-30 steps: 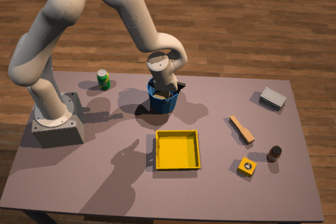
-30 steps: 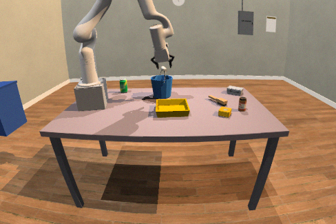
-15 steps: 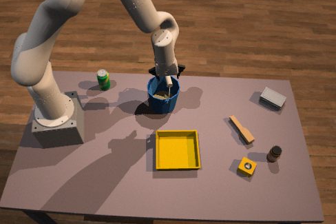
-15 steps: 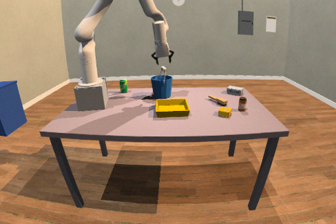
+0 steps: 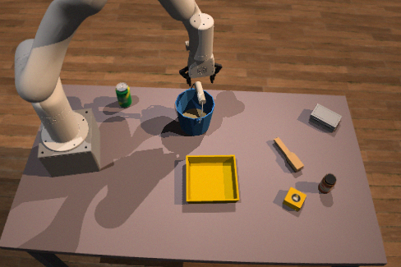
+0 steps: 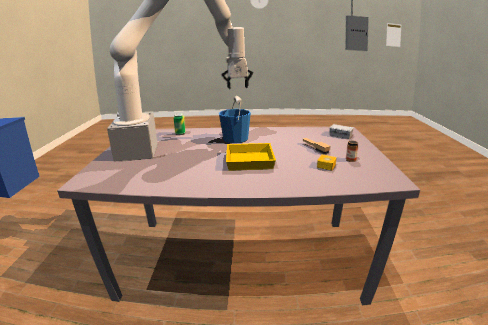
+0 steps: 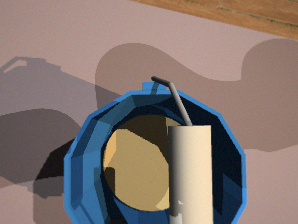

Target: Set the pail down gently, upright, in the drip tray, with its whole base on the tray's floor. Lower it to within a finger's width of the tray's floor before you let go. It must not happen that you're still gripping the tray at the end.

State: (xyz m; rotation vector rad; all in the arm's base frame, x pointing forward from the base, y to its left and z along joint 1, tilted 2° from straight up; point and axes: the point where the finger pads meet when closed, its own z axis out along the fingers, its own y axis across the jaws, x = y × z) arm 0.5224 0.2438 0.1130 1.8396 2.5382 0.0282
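Right now the pail handle is 11 cm below my hand and 1 cm behind it. From my hand the other things lie so: blue pail (17 cm below, 1 cm behind); grey box (60 cm ahead, 27 cm below, 9 cm to the left); yellow drip tray (30 cm to the right, 28 cm below, 8 cm ahead).
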